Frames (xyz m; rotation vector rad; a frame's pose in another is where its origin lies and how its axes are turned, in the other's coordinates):
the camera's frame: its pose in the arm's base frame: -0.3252 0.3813 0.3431 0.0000 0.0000 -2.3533
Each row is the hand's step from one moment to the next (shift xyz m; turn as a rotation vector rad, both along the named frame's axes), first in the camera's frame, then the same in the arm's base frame.
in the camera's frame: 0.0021 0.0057 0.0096 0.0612 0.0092 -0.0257
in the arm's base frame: 0.0026 -0.0055 0.0096 -0.0366 -0.0499 -0.0257
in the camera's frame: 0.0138 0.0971 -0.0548 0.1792 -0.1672 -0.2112
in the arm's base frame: 0.0591 -0.0782 -0.0548 -0.2449 -0.0092 -0.2112
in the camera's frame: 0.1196 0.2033 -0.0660 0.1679 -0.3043 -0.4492
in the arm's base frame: 0.0598 -0.2282 -0.0660 -0.3342 0.0955 -0.4492
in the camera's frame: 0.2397 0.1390 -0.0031 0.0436 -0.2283 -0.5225
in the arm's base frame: -0.0704 -0.2680 -0.0031 -0.1926 0.1300 -0.5225
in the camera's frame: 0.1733 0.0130 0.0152 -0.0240 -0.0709 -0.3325
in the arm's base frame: -0.1130 -0.1321 0.0152 -0.0334 0.0670 -0.3325
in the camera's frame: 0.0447 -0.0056 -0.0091 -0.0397 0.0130 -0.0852
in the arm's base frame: -0.0355 -0.0278 -0.0091 0.0372 0.0190 -0.0852
